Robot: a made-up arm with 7 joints.
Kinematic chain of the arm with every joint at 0, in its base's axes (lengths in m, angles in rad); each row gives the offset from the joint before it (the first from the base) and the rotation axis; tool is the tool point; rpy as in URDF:
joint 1: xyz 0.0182 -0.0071 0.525 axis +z
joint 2: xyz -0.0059 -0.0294 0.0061 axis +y
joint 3: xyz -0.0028 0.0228 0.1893 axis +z
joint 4: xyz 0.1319 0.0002 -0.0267 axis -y
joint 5: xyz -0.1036 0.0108 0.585 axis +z
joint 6: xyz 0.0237 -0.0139 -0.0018 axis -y
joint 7: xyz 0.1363 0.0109 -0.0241 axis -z
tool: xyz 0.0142 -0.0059 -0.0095 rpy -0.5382 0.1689 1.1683
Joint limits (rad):
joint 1: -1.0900..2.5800
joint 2: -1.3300..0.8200
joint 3: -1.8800..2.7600
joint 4: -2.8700..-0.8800
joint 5: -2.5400..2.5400
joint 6: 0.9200..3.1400
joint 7: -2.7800..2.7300
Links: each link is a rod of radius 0.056 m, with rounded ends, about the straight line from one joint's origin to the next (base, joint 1, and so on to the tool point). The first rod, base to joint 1, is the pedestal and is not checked.
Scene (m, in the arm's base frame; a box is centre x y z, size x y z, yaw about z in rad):
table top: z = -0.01
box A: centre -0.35 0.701 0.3 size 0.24 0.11 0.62 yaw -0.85
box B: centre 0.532 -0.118 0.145 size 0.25 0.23 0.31 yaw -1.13
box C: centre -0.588 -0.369 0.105 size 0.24 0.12 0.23 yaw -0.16
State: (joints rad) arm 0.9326 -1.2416 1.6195 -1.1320 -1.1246 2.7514 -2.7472
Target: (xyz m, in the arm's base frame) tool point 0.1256 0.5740 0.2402
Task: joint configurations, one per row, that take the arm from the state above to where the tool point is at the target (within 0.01 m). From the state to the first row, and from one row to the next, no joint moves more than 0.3 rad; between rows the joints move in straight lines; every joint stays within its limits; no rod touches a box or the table.
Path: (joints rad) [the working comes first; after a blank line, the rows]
Joints at the target: 0.2282 -1.3300 1.7777 -2.5522 -1.3663 2.9636 -2.7342
Straight joint move there: touches box A.

1: 0.6698 -1.2563 1.3794 -1.2496 -1.0579 2.8162 -2.7527
2: 0.4071 -1.2711 1.1392 -1.3672 -0.9912 2.8809 -2.7581
3: 0.1443 -1.2858 0.8991 -1.4847 -0.9245 2.9457 -2.7636
4: -0.1185 -1.3005 0.6590 -1.6023 -0.8578 3.0105 -2.7691
5: -0.3812 -1.3153 0.4188 -1.7199 -0.7911 3.0752 -2.7745
6: -0.6440 -1.3300 0.1787 -1.8375 -0.7244 3.1400 -2.7800
7: -0.4986 -1.3300 0.4452 -1.9566 -0.8314 3.1106 -2.7724
8: -0.3533 -1.3300 0.7117 -2.0757 -0.9384 3.0812 -2.7647
9: -0.2079 -1.3300 0.9782 -2.1949 -1.0453 3.0518 -2.7571
10: -0.0625 -1.3300 1.2447 -2.3140 -1.1523 3.0224 -2.7495
11: 0.0829 -1.3300 1.5112 -2.4331 -1.2593 2.9930 -2.7418
12: 0.2282 -1.3300 1.7777 -2.5522 -1.3663 2.9636 -2.7342

